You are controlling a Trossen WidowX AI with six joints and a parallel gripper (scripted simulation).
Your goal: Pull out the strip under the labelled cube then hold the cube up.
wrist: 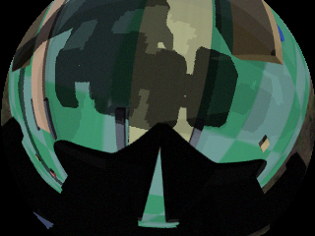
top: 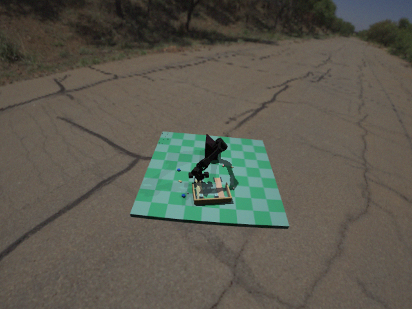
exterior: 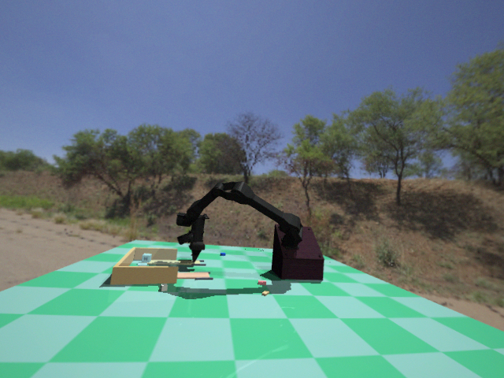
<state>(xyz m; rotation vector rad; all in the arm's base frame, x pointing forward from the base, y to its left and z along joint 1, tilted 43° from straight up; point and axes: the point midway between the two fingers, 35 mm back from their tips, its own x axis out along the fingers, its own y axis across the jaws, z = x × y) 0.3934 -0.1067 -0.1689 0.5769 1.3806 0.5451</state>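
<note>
Right now my gripper tip is 9 cm short of the yellow strip. From my gripper tip the other things lie so: orange strip (8 cm ahead, 19 cm to the left); then red piece (23 cm behind, 29 cm to the left).
</note>
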